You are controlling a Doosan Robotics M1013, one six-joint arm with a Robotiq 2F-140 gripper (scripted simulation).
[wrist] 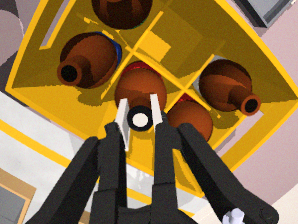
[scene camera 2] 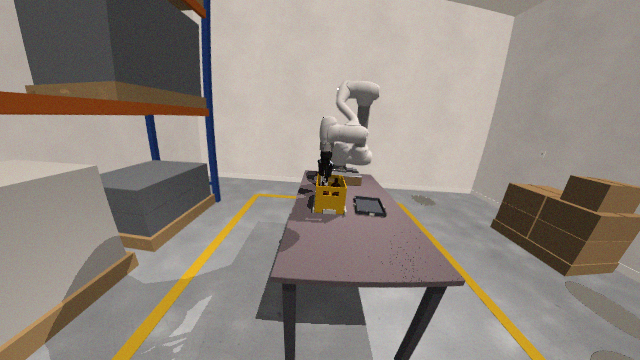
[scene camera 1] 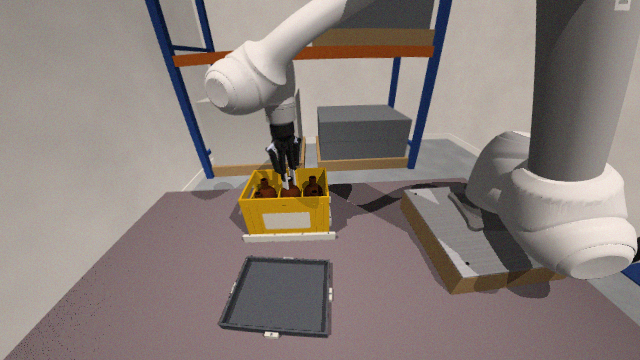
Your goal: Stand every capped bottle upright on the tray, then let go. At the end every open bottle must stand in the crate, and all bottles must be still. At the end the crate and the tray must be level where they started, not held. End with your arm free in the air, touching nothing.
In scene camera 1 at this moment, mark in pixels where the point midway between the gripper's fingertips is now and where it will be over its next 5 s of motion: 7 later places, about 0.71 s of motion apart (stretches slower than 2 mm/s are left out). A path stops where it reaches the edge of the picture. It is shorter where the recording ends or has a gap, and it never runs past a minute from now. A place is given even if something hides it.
My gripper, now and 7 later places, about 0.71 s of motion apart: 289, 185; 288, 175; 286, 159; 284, 145; 290, 142; 296, 146; 296, 151; 295, 156
